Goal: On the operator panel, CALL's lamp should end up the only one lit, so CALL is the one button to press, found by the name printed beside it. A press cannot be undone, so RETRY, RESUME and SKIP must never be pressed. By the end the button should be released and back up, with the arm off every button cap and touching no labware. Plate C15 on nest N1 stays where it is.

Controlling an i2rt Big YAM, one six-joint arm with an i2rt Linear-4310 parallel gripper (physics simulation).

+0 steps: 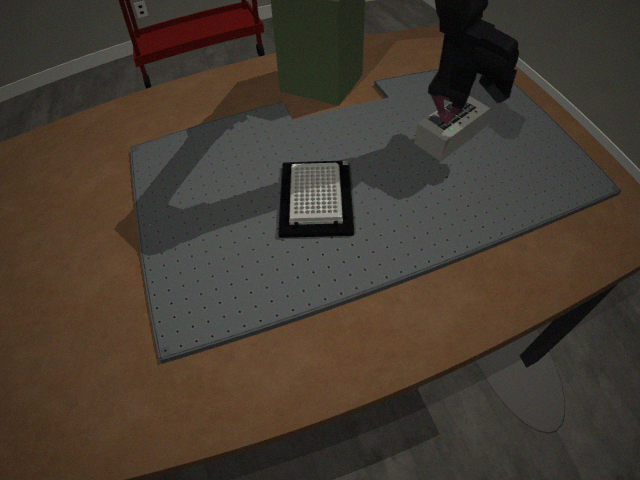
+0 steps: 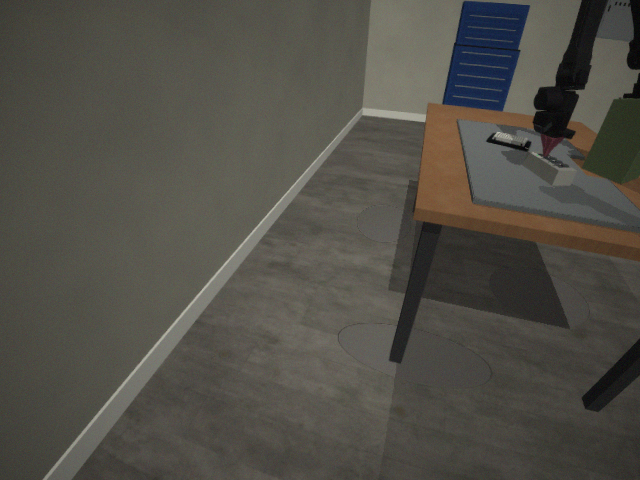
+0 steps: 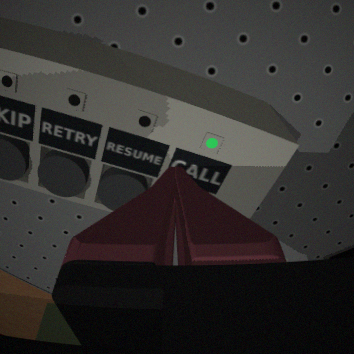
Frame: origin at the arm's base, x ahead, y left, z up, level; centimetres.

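Where they show: gripper, between the fingertips: (image 1: 444,121) (image 2: 544,156) (image 3: 174,177).
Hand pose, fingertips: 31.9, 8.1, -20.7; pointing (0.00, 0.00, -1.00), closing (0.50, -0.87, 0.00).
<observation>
Each offset is from my fingertips to the top centre of the thing, as dx, dy, dz. "*": to the spot under its first point. Level surfaces: height alone.
The operator panel @(-0.4, +3.6, +0.3) (image 1: 430,140) (image 2: 563,178) (image 3: 252,150) is a pale box. CALL's lamp @(+2.4, -0.4, +0.1) (image 1: 451,129) (image 3: 212,143) is lit green. The lamps of RESUME @(+1.9, +2.5, +0.1) (image 3: 145,121), RETRY @(+1.4, +5.5, +0.1) (image 3: 74,100) and SKIP @(+0.9, +8.4, +0.1) (image 3: 7,81) are dark. My gripper (image 1: 445,120) (image 2: 545,156) (image 3: 174,177) is shut and empty, its red fingertips down at the CALL end of the panel. The fingers hide the CALL cap and part of its label @(* +0.9, -1.2, +0.0) (image 3: 206,174); whether they touch the cap or it is down cannot be told. White plate C15 @(-0.3, -29.2, -2.7) (image 1: 316,191) (image 2: 509,137) sits on black nest N1 @(* +7.1, -27.7, -4.1) (image 1: 347,219).
The panel and nest stand on a grey perforated board @(dz -5.3) (image 1: 232,289) (image 2: 478,178) on the wooden table @(dz -6.6) (image 1: 361,356) (image 2: 434,170). A tall green block (image 1: 310,51) (image 2: 615,139) stands at the board's back edge. A red cart (image 1: 201,31) and a blue cabinet (image 2: 483,67) stand beyond the table.
</observation>
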